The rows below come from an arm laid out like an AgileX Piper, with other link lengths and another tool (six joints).
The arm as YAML. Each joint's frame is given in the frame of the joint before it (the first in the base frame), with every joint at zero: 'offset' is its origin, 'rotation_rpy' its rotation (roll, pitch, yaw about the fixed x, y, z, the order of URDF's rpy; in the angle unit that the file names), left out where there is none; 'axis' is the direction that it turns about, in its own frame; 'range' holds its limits. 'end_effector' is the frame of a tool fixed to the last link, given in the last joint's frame.
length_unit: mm
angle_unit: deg
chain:
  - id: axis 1
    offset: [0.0, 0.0, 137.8]
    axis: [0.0, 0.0, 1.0]
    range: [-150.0, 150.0]
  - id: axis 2
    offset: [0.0, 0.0, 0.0]
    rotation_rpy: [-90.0, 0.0, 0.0]
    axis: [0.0, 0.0, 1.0]
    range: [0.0, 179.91]
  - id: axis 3
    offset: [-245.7, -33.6, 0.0]
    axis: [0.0, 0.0, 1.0]
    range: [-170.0, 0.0]
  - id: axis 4
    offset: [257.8, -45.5, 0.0]
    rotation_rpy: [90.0, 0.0, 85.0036]
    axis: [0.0, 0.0, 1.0]
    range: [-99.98, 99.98]
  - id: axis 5
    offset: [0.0, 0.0, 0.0]
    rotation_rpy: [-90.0, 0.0, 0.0]
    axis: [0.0, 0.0, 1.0]
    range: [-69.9, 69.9]
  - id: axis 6
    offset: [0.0, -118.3, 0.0]
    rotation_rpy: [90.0, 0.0, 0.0]
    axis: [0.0, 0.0, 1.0]
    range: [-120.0, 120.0]
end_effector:
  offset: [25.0, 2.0, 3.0]
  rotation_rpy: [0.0, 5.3, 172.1]
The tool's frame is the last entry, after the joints.
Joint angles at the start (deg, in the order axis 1, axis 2, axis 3, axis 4, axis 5, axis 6): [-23.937 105.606 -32.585 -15.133 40.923 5.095]
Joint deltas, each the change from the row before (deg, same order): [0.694 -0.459 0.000 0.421 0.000 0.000]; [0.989 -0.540 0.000 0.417 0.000 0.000]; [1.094 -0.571 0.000 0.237 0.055 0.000]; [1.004 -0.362 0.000 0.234 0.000 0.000]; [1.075 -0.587 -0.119 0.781 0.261 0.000]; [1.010 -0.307 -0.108 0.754 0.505 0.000]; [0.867 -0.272 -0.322 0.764 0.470 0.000]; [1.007 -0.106 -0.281 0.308 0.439 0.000]
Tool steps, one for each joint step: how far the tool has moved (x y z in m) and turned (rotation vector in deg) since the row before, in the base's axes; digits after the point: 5 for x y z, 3 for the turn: [0.00196 0.00199 0.00120 -0.038 -0.484 0.304]; [0.00248 0.00267 0.00143 -0.060 -0.560 0.604]; [0.00245 0.00270 0.00161 -0.116 -0.511 0.871]; [0.00201 0.00265 0.00098 -0.040 -0.372 0.790]; [0.00275 0.00353 0.00196 0.098 -0.515 0.338]; [0.00159 0.00366 0.00142 0.230 0.005 0.279]; [0.00256 0.00299 0.00158 0.187 -0.200 0.135]; [0.00209 0.00280 0.00109 0.066 0.025 0.692]
